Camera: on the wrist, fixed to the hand. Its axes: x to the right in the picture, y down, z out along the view.
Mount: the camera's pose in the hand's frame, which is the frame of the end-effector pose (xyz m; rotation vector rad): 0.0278 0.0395 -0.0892 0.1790 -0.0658 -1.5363
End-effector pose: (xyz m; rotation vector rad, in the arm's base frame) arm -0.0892 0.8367 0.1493 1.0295 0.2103 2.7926
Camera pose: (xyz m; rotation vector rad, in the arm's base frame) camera -0.1722 0.7967 0.1069 0.5197 0.8132 1.3405
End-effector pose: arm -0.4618 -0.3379 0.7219 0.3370 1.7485 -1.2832
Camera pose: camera -0.4956 -0.2521 0.6796 1.1528 -1.6893 2.3186
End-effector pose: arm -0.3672 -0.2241 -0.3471 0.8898 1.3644 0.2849
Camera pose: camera -0.4309 -0.1460 -0.3354 -0.1876 1.6486 -1.0378
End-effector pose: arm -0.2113 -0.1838 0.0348 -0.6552 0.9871 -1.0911
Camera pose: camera -0.2713 -0.1937 -0.0464 -1.3320 0.1471 -2.4039
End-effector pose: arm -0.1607 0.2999 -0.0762 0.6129 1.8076 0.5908
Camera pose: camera -0.2485 0.3388 -0.0436 -0.6883 1.7127 -0.6284
